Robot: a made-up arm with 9 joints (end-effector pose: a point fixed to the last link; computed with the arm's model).
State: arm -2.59 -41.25 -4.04 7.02 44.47 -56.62 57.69 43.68 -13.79
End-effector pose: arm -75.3 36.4 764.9 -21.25 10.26 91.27
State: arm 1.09 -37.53 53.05 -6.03 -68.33 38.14 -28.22 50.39 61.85
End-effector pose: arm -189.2 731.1 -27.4 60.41 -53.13 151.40
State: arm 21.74 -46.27 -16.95 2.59 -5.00 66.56 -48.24 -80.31 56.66
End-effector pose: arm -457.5 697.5 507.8 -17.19 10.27 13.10
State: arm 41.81 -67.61 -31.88 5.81 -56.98 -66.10 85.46 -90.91 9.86
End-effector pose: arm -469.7 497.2 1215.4 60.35 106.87 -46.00
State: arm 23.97 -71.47 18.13 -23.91 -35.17 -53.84 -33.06 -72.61 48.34
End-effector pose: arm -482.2 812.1 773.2 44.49 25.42 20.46
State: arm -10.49 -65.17 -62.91 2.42 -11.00 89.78 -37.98 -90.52 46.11
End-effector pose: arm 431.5 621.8 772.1 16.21 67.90 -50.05
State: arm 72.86 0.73 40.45 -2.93 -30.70 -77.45 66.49 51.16 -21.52
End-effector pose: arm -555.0 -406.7 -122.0 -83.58 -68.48 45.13
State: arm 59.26 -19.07 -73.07 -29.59 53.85 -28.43 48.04 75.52 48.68
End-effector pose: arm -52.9 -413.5 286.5 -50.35 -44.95 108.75
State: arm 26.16 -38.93 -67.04 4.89 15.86 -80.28 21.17 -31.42 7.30
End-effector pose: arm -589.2 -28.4 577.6 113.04 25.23 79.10
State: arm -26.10 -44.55 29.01 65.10 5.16 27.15 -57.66 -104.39 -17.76
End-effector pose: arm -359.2 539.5 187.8 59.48 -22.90 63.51
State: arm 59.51 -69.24 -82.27 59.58 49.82 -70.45 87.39 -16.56 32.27
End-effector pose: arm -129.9 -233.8 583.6 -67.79 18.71 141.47
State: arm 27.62 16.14 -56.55 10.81 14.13 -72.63 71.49 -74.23 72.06
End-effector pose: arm -430.7 -257.4 25.0 -28.31 27.01 163.54
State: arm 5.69 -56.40 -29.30 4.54 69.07 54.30 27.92 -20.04 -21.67
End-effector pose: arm -431.8 375.9 1104.9 10.52 38.95 -15.94
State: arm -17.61 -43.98 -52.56 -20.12 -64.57 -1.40 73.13 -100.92 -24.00
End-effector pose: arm 832.0 216.0 804.6 3.04 -55.54 131.39
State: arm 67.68 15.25 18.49 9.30 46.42 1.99 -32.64 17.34 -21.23
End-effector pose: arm -282.4 -192.7 -314.8 26.16 -116.44 68.21
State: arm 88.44 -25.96 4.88 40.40 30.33 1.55 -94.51 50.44 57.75
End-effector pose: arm -329.0 -384.3 -143.1 1.93 -102.45 45.63
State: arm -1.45 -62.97 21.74 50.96 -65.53 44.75 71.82 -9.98 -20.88
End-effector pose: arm -196.2 955.6 327.9 -39.74 21.54 -117.88
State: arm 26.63 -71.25 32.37 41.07 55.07 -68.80 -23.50 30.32 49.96
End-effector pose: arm -114.0 32.8 625.7 -51.15 26.21 147.56
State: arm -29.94 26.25 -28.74 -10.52 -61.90 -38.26 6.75 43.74 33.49
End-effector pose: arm -228.8 877.6 658.7 3.38 59.57 -47.56
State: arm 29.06 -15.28 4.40 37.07 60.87 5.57 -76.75 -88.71 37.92
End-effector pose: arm -684.6 92.5 -3.3 40.69 -33.99 162.63
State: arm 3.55 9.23 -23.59 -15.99 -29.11 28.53 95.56 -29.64 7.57
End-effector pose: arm -320.7 723.2 1007.8 38.70 117.12 -49.91
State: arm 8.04 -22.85 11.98 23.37 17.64 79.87 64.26 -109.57 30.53
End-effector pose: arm -414.6 898.2 98.3 34.82 -18.72 -50.71
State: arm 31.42 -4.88 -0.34 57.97 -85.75 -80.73 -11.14 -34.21 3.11
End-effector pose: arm -412.3 441.4 -222.1 45.71 -87.75 49.87
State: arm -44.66 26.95 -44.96 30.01 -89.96 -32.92 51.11 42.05 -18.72
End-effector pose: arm 86.5 945.8 668.1 17.22 35.24 -84.19
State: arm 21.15 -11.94 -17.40 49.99 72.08 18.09 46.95 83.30 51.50
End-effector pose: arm -774.2 -107.2 395.2 -153.13 -22.49 -46.14
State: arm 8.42 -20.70 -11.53 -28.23 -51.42 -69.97 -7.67 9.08 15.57
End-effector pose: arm -520.6 618.0 788.2 27.34 28.23 -20.76
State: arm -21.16 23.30 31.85 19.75 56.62 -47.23 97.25 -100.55 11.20
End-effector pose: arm -473.2 486.3 342.3 -18.27 68.44 -22.27
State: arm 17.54 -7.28 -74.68 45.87 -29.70 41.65 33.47 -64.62 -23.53
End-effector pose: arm -543.2 635.0 896.9 77.65 8.64 -92.58
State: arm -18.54 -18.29 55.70 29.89 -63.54 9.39 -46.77 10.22 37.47
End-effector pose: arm -127.1 422.7 -103.1 -88.87 -51.45 -80.60
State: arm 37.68 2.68 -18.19 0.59 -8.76 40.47 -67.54 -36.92 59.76
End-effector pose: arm -649.9 420.2 179.8 -12.18 -45.91 6.07
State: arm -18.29 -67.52 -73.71 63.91 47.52 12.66 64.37 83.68 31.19
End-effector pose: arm 49.9 217.7 1254.5 -90.12 80.16 55.20
